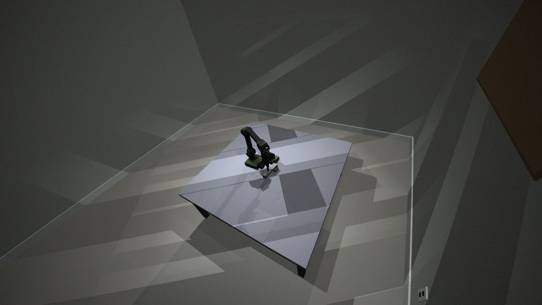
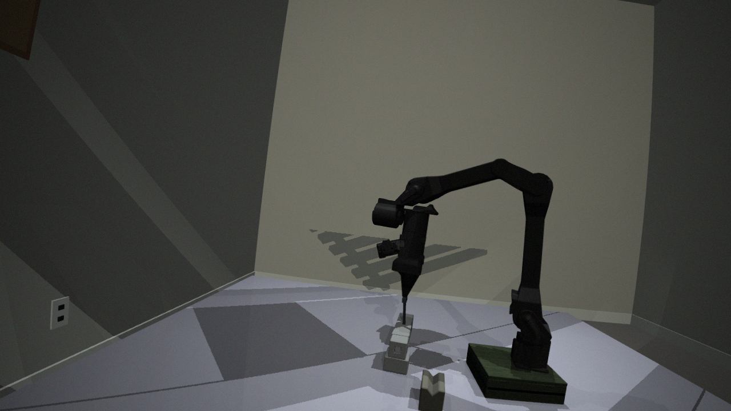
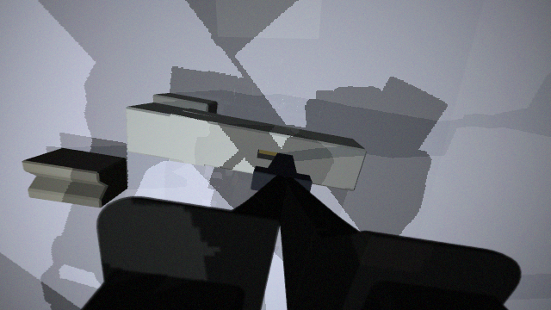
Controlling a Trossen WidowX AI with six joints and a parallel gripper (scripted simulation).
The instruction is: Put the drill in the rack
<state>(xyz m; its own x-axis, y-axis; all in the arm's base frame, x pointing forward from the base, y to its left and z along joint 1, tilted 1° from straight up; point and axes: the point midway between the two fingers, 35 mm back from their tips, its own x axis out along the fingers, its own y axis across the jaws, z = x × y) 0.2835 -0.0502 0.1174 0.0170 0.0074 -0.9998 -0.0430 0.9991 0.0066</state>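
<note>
My gripper tip is 3 cm above the thin dark drill. Also, from my gripper tip: white cylindrical drill 8 cm below, 5 cm to the left, 1 cm behind; then pale block-shaped housing 9 cm below, 3 cm to the left, 1 cm behind; then rack 19 cm to the left, 11 cm below, 9 cm behind.
</note>
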